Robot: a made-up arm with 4 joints.
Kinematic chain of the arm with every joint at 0, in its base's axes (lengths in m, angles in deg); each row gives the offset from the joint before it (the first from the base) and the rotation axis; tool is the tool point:
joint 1: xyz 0 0 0.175 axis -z
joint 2: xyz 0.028 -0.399 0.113 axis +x
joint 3: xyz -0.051 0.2 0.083 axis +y
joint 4: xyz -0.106 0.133 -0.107 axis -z
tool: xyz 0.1 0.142 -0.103
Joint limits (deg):
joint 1: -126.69..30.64
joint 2: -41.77..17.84
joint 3: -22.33..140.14
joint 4: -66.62..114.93
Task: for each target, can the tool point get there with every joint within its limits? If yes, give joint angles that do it. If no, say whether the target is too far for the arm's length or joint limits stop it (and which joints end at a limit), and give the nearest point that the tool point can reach.
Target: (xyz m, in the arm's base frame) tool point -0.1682 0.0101 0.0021
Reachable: yes | joints 2.44 -27.15 35.84 -8.40
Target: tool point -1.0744 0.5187 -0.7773
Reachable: no: too far | nearest point -0.2751 0.0684 -0.0786 | short by 1.153 m
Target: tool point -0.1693 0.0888 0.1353
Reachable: yes | joints -0.27 -7.55 20.17 -25.97
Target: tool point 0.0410 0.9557 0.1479
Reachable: no: joint limits stop it (at a limit: joint 1) | nearest point -0.0732 0.2462 0.2233 | short by 0.723 m
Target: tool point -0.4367 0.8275 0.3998
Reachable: no: joint limits stop it (at a limit: joint 1, joint 4) | nearest point -0.2096 0.2410 0.3509 | short by 0.631 m
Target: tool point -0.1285 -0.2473 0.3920
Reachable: yes | joints -81.87 12.51 35.14 -48.35
